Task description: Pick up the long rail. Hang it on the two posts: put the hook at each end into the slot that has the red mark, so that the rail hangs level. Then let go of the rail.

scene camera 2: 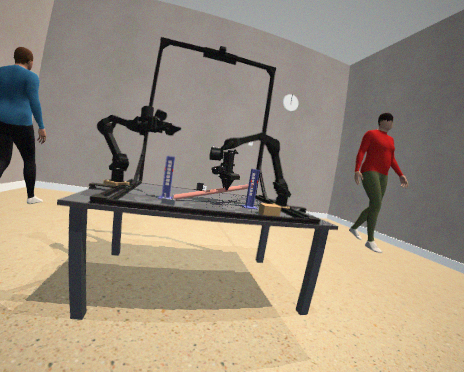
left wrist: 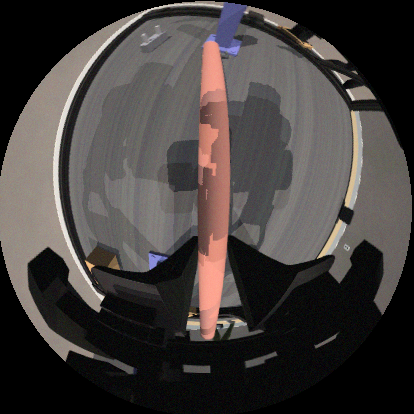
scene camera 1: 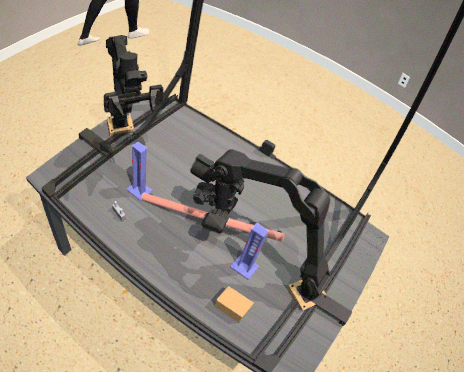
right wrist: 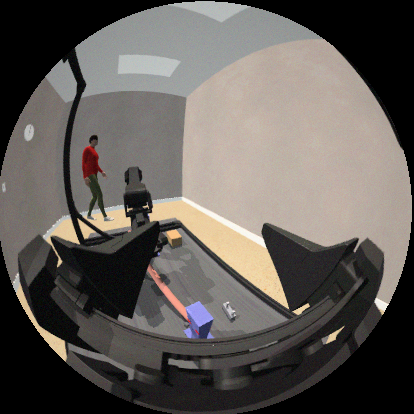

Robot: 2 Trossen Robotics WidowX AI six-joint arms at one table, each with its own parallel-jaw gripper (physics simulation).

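Seen in the pictures: left gripper, fingertip midpoint: [scene camera 2: 225,189] [left wrist: 212,240]; right gripper, fingertip midpoint: [scene camera 2: 176,126] [scene camera 1: 138,113] [right wrist: 212,227]; left arm's base, origin of the base link: [scene camera 2: 281,205] [scene camera 1: 308,291]; right arm's base, origin of the base link: [scene camera 2: 116,181] [scene camera 1: 120,122].
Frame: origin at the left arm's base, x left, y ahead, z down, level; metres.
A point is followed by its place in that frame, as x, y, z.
Note:
The long salmon rail [scene camera 1: 170,205] @(0.290, 0.438, -0.021) [scene camera 2: 192,194] @(0.300, 0.445, -0.013) [left wrist: 214,200] @(0.192, 0.340, -0.056) [right wrist: 170,295] @(0.280, 0.440, -0.026) slants: its left end is low beside the left post's foot, its right end higher, behind the right post. The left blue post [scene camera 1: 140,167] @(0.364, 0.538, -0.121) [scene camera 2: 169,177] @(0.349, 0.561, -0.078) [left wrist: 231,25] [right wrist: 200,317] @(0.363, 0.571, -0.189) and right blue post [scene camera 1: 254,250] @(0.132, 0.169, -0.077) [scene camera 2: 253,187] @(0.128, 0.167, -0.088) stand upright with red marks. Hooks are too small to make out. My left gripper [scene camera 1: 216,221] @(0.167, 0.314, -0.052) [scene camera 2: 226,187] @(0.167, 0.314, -0.052) [left wrist: 212,240] @(0.167, 0.314, -0.052) points down, shut on the rail between the posts. My right gripper [scene camera 2: 175,130] @(0.372, 0.552, -0.336) [right wrist: 212,227] @(0.372, 0.552, -0.336) is open and empty, high near its base.
An orange block [scene camera 1: 235,303] @(0.242, 0.047, -0.025) [scene camera 2: 269,209] @(0.274, 0.053, -0.009) [left wrist: 102,260] @(0.252, 0.098, -0.005) [right wrist: 174,238] @(0.253, 0.096, -0.021) lies in front of the right post. A small grey two-pegged part [scene camera 1: 118,210] @(0.460, 0.485, 0.001) [left wrist: 154,39] [right wrist: 229,310] @(0.460, 0.492, 0.000) lies near the left post. A small black box [scene camera 1: 268,147] @(-0.163, 0.590, -0.019) [left wrist: 346,214] @(-0.158, 0.595, -0.010) is at the far edge.

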